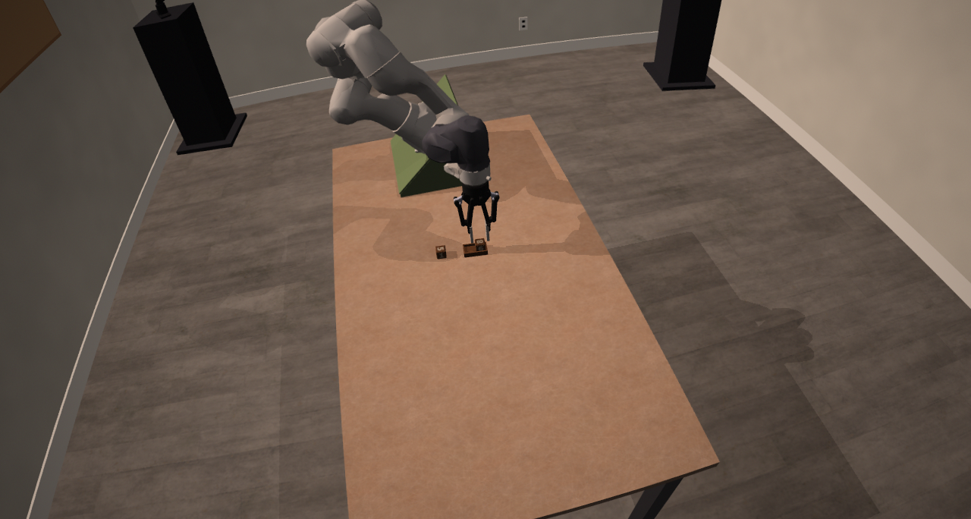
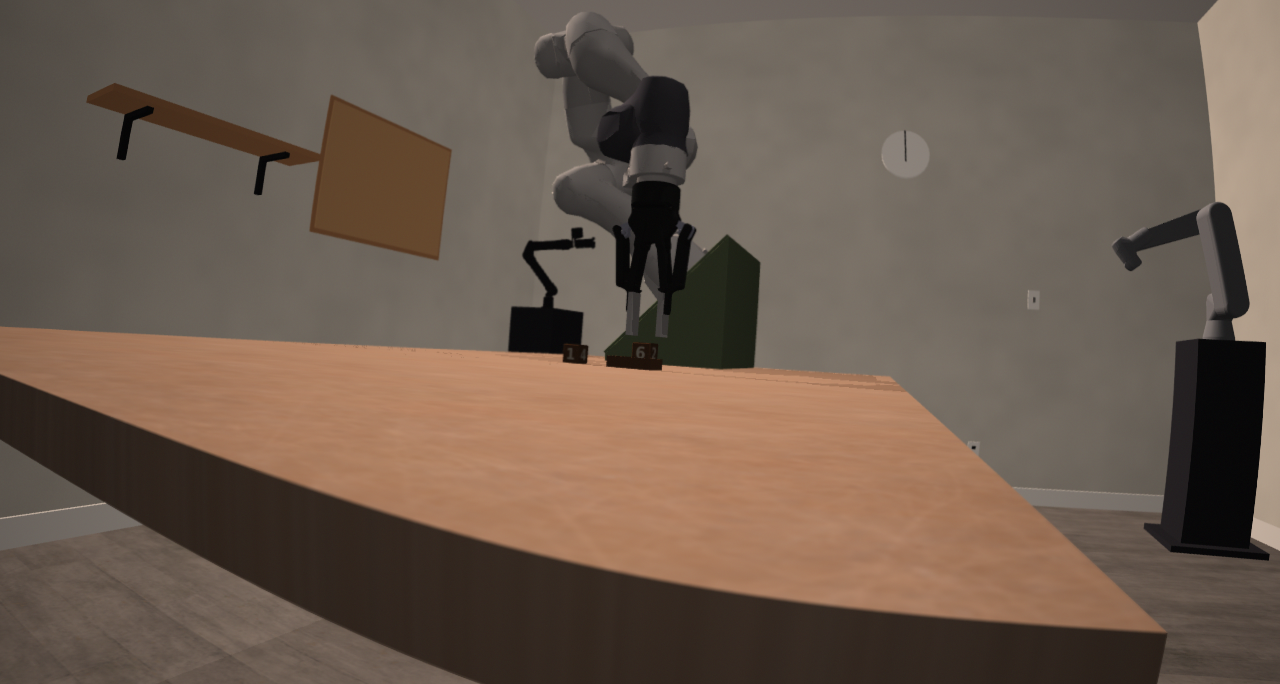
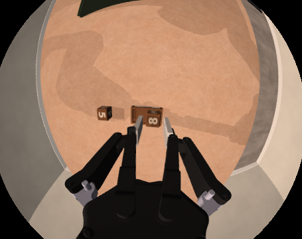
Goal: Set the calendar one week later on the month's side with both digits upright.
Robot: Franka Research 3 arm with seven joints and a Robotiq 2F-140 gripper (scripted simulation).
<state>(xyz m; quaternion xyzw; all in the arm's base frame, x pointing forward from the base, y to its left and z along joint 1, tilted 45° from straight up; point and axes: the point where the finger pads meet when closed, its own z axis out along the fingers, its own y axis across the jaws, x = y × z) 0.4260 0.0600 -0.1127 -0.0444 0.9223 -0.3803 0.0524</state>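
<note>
The brown calendar tray lies 7 cm below my hand and 2 cm to the right of it.
</note>
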